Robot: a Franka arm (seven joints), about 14 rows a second.
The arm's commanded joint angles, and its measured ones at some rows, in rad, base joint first. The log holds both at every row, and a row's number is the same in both.
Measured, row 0:
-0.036, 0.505, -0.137, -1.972, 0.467, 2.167, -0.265
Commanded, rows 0 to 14:
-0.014, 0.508, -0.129, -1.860, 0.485, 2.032, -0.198
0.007, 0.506, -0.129, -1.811, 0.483, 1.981, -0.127
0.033, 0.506, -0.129, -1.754, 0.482, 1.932, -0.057
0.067, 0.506, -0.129, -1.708, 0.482, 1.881, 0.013
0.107, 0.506, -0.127, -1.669, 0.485, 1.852, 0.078
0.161, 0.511, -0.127, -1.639, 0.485, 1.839, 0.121
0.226, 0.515, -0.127, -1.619, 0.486, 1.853, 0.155
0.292, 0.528, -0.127, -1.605, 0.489, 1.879, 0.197
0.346, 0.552, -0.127, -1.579, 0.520, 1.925, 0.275
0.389, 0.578, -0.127, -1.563, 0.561, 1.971, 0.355
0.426, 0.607, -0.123, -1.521, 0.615, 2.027, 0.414
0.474, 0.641, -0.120, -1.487, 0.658, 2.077, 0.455
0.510, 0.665, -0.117, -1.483, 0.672, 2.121, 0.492
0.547, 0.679, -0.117, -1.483, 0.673, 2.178, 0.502
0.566, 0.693, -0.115, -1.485, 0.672, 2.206, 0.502
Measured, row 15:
0.536, 0.647, -0.109, -1.528, 0.649, 2.166, 0.480
